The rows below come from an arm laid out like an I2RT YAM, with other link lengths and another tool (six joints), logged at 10 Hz.
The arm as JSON. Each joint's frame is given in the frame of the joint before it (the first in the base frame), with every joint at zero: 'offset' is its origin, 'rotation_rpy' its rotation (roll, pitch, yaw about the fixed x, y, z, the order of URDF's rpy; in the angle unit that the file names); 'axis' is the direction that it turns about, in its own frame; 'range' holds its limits. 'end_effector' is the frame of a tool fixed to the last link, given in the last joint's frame.
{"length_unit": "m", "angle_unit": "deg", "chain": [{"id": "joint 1", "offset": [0.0, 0.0, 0.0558], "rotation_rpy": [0.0, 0.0, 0.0], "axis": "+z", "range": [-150.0, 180.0]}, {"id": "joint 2", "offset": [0.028, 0.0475, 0.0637], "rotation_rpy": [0.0, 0.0, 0.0], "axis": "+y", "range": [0.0, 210.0]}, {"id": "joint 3", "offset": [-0.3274, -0.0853, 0.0], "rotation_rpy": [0.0, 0.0, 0.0], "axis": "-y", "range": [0.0, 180.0]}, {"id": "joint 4", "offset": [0.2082, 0.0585, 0.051], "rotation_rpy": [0.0, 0.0, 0.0], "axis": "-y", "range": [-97.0, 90.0]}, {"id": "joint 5", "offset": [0.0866, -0.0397, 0.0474], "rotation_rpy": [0.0, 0.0, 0.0], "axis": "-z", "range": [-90.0, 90.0]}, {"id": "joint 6", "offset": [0.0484, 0.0, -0.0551], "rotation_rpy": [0.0, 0.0, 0.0], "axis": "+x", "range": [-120.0, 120.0]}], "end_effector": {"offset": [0.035, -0.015, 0.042], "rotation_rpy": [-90.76, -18.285, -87.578]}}
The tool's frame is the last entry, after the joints.
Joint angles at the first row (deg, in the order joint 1, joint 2, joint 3, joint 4, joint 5, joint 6):
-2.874, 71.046, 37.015, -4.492, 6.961, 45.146
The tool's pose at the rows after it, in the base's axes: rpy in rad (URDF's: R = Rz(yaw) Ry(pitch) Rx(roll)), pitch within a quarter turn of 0, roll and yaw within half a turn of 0; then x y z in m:
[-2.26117 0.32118 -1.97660 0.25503 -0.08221 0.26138]
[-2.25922 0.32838 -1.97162 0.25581 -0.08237 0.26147]
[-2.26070 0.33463 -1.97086 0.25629 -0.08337 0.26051]
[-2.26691 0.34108 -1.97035 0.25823 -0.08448 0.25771]
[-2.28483 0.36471 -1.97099 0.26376 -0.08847 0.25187]
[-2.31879 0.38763 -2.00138 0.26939 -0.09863 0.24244]
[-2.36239 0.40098 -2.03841 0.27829 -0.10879 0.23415]
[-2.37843 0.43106 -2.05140 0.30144 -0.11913 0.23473]
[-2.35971 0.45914 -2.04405 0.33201 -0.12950 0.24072]
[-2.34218 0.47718 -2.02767 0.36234 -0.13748 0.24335]
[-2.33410 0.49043 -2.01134 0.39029 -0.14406 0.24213]
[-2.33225 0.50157 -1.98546 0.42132 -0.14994 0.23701]
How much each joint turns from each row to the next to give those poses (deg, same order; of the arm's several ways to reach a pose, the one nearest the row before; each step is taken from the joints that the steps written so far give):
-0.174, -0.001, -0.022, 0.196, -0.458, -0.022
-0.198, 0.067, -0.021, 0.328, -0.569, -0.001
-0.392, 0.174, -0.133, 0.351, -0.589, 0.001
-0.439, 0.657, -0.240, 0.702, -0.745, -0.001
-1.464, 1.747, -0.086, 1.329, -2.382, 0.132
-2.646, 2.689, 0.086, 1.247, -2.383, 0.348
-2.184, 3.387, 1.400, -0.002, -1.682, 0.373
-1.639, 4.722, 4.370, 0.047, -2.207, 0.547
-0.984, 5.048, 5.661, 0.763, -1.574, 0.349
-0.415, 4.985, 5.401, 0.699, -1.202, 0.022
-0.240, 4.743, 5.047, 0.243, -1.158, -0.109
-0.132, 5.376, 5.704, -0.197, -1.596, -0.525

